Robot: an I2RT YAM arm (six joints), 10 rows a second.
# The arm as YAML. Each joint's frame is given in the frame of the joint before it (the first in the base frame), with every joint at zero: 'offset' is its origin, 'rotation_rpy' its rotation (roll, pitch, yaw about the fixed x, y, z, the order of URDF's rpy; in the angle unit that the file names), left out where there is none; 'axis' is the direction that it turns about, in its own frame. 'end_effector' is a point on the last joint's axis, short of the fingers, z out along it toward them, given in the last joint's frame.
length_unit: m
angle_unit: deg
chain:
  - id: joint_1
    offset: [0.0, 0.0, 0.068]
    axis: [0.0, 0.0, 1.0]
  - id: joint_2
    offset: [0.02, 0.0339, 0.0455]
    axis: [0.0, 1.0, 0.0]
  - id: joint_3
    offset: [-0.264, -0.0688, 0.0]
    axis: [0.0, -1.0, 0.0]
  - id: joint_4
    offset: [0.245, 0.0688, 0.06]
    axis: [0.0, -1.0, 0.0]
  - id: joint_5
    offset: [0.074, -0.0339, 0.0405]
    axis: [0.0, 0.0, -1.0]
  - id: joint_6
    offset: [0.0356, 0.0, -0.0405]
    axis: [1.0, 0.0, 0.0]
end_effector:
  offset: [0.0, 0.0, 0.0]
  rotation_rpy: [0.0, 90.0, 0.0]
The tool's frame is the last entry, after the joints.
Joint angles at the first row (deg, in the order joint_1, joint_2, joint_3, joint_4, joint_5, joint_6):
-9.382, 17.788, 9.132, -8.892, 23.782, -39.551
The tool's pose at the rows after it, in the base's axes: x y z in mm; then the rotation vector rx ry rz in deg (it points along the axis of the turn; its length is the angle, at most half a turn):
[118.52 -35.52 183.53 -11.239 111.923 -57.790]
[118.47 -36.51 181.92 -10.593 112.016 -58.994]
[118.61 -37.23 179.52 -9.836 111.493 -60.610]
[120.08 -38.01 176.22 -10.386 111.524 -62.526]
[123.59 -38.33 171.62 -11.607 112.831 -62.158]
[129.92 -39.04 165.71 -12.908 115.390 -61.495]
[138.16 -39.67 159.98 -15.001 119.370 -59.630]
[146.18 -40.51 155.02 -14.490 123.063 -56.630]
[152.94 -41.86 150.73 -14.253 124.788 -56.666]
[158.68 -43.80 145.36 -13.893 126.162 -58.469]
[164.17 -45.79 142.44 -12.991 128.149 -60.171]
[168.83 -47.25 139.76 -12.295 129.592 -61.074]
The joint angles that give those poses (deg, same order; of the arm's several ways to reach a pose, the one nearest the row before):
-9.440, 18.510, 8.623, -7.017, 25.988, -40.322
-9.659, 18.632, 8.176, -6.288, 26.916, -40.638
-9.640, 18.627, 7.274, -4.566, 28.236, -41.218
-9.615, 19.628, 6.392, -2.375, 29.295, -42.693
-9.599, 22.271, 5.984, -0.749, 28.863, -42.895
-9.497, 27.373, 5.975, 1.597, 28.649, -42.611
-9.413, 33.941, 6.971, 2.754, 27.683, -41.846
-9.418, 40.059, 8.271, 3.381, 26.786, -39.004
-9.382, 44.991, 8.777, 6.043, 27.375, -38.367
-9.391, 49.748, 8.876, 9.523, 29.113, -38.558
-9.386, 53.774, 9.844, 10.693, 31.126, -38.078
-9.400, 56.998, 10.634, 11.674, 32.336, -37.516

